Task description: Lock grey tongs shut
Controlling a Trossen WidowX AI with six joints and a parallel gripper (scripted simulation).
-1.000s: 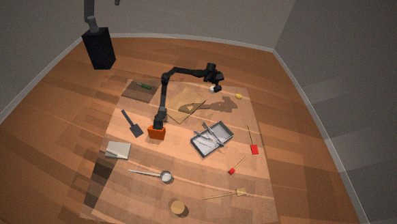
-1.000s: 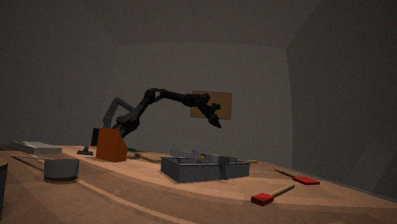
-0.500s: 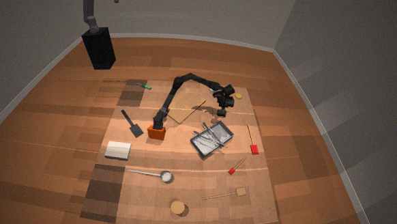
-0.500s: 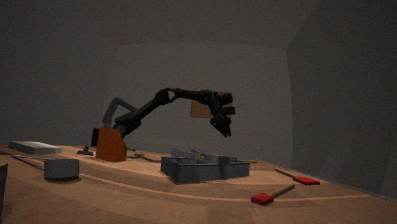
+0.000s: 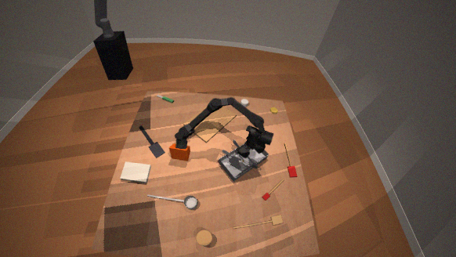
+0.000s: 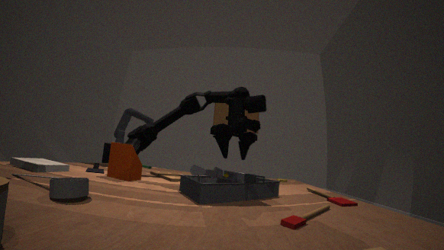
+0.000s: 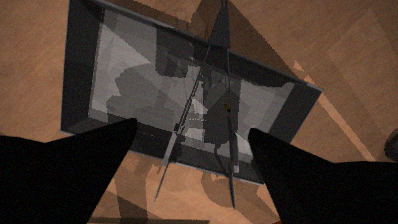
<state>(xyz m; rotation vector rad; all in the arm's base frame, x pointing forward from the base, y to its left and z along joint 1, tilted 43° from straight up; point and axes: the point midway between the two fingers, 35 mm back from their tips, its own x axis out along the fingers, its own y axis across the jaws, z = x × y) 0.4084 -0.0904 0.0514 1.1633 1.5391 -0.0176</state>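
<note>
Now: the grey roasting tin 10 cm below my gripper tip, 1 cm to the left of it and 1 cm behind it. The rest, counted from my gripper tip: yellow disc 51 cm to the left, 32 cm ahead, 11 cm below; black spatula 66 cm behind, 13 cm to the left, 12 cm below; wooden board 36 cm to the left, 23 cm behind, 12 cm below.
</note>
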